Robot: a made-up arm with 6 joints. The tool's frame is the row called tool. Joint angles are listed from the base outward. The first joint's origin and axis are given. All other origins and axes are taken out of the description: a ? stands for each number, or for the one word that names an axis. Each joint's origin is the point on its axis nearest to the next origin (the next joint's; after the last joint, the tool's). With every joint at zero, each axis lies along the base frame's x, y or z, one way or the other. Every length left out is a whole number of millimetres.
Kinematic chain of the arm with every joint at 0, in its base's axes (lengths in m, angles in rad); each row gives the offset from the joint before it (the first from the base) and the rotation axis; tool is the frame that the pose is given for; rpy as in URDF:
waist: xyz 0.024 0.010 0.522 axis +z
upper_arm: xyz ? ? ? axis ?
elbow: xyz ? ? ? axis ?
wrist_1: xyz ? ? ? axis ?
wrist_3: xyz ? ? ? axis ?
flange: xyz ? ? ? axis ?
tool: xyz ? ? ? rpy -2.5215 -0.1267 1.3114
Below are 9 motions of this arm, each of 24 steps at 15 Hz.
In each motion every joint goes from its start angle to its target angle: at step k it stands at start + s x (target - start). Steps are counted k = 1, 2, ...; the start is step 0. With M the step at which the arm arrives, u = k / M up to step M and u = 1 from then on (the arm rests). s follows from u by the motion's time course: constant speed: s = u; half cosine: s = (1 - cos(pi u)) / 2; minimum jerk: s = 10 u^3 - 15 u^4 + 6 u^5.
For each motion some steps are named. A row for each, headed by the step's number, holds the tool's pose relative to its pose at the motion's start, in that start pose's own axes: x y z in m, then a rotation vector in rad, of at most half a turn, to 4 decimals.
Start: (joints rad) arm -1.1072 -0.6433 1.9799 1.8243 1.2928 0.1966
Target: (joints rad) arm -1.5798 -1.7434 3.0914 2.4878 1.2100 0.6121
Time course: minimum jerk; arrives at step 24
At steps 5, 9, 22, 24:
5: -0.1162 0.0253 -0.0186 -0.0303 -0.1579 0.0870
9: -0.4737 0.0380 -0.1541 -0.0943 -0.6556 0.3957
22: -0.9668 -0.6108 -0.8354 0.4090 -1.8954 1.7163
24: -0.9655 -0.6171 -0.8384 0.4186 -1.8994 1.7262

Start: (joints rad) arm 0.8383 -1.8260 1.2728 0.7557 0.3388 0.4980
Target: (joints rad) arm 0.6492 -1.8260 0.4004 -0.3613 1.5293 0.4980
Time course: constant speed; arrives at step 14
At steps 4, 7, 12, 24:
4: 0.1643 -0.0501 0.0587 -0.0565 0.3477 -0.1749
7: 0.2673 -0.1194 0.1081 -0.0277 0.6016 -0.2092
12: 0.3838 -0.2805 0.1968 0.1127 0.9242 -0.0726
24: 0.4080 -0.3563 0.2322 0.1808 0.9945 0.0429

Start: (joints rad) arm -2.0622 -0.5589 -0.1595 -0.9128 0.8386 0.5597
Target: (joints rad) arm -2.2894 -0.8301 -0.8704 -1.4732 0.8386 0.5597
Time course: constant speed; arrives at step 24
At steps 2, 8, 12, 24:
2: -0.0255 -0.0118 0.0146 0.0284 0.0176 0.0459
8: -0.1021 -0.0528 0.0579 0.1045 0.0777 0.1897
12: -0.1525 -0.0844 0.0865 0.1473 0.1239 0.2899
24: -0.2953 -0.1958 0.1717 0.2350 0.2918 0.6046

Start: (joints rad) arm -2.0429 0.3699 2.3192 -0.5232 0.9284 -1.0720
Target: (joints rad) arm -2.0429 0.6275 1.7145 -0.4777 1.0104 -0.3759
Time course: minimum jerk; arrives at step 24
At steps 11, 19, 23, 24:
11: -0.1418 -0.2166 0.0287 -0.0540 -0.2121 0.4917
19: -0.2163 -0.5284 0.0772 0.0147 -0.4892 1.0781
23: -0.2171 -0.5688 0.0839 0.0343 -0.5245 1.1487
24: -0.2171 -0.5692 0.0840 0.0345 -0.5249 1.1494

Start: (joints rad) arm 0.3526 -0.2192 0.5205 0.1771 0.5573 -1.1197
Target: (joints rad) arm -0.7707 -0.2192 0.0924 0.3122 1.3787 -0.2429
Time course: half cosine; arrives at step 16
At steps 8, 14, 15, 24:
8: -0.0656 -0.1792 -0.0838 -0.3183 -0.8376 0.4593
14: -0.0247 -0.3942 -0.1272 -0.5192 -1.5980 0.8753
15: -0.0188 -0.4076 -0.1275 -0.5284 -1.6446 0.8997
24: -0.0168 -0.4121 -0.1276 -0.5314 -1.6602 0.9078

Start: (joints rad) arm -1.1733 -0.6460 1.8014 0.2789 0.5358 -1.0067
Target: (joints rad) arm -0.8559 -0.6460 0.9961 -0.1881 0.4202 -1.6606
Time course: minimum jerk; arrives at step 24
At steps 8, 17, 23, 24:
8: -0.1099 -0.0275 0.0523 0.0631 0.3276 0.0407
17: -0.3379 -0.1864 0.2892 0.0213 1.3592 0.1418
23: -0.3618 -0.2352 0.3562 -0.0428 1.6015 0.1631
24: -0.3619 -0.2355 0.3565 -0.0432 1.6025 0.1632

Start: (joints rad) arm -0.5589 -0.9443 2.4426 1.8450 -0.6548 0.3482
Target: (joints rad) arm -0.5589 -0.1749 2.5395 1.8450 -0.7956 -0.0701
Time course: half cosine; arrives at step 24
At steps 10, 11, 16, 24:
10: 0.1736 -0.1603 0.0771 -0.0390 -0.0892 -0.1595
11: 0.2002 -0.1879 0.0963 -0.0433 -0.1061 -0.1858
16: 0.3124 -0.3198 0.2127 -0.0545 -0.1943 -0.3085
24: 0.3775 -0.4165 0.3278 -0.0529 -0.2700 -0.3965

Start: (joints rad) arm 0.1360 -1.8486 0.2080 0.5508 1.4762 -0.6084
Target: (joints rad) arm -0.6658 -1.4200 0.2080 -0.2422 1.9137 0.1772
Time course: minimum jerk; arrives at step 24
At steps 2, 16, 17, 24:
2: 0.0016 0.0020 0.0027 -0.0014 -0.0012 -0.0002
16: 0.2423 0.1066 0.4352 -0.1724 -0.2703 0.1795
17: 0.2553 0.0990 0.4649 -0.1833 -0.3023 0.2038
24: 0.2844 0.0710 0.5390 -0.2143 -0.3969 0.2713

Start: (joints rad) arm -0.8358 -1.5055 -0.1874 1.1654 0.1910 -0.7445
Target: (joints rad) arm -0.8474 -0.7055 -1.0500 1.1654 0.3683 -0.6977
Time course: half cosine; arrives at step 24
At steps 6, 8, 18, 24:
6: 0.0437 0.1126 0.0878 0.2157 -0.0635 -0.0620
8: 0.0729 0.1753 0.1617 0.3684 -0.1053 -0.1077
18: 0.1817 0.2368 0.6380 1.2644 -0.2877 -0.3935
24: 0.1877 0.1828 0.7282 1.4840 -0.3136 -0.4645

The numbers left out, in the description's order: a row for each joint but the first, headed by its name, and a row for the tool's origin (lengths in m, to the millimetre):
upper_arm: xyz 0.003 -0.030 0.000, axis +y
elbow: xyz 0.001 0.000 0.531, axis -y
wrist_1: xyz 0.539 0.000 -0.004, axis -x
wrist_3: xyz 0.000 -0.133 -0.024, axis -y
flange: xyz 0.038 0.000 -0.016, axis -x
tool: xyz 0.000 0.011 -0.016

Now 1 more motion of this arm.
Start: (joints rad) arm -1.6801 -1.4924 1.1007 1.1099 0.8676 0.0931
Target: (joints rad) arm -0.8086 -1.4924 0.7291 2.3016 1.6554 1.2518
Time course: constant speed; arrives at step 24
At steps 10, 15, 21, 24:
10: -0.1160 -0.1256 0.2742 -0.2003 -0.5823 0.0510
15: -0.1371 -0.2202 0.3964 -0.3523 -0.7662 0.0202
21: -0.1301 -0.3563 0.5214 -0.5734 -0.8687 -0.0096
24: -0.1143 -0.4314 0.5727 -0.6915 -0.8718 -0.0054

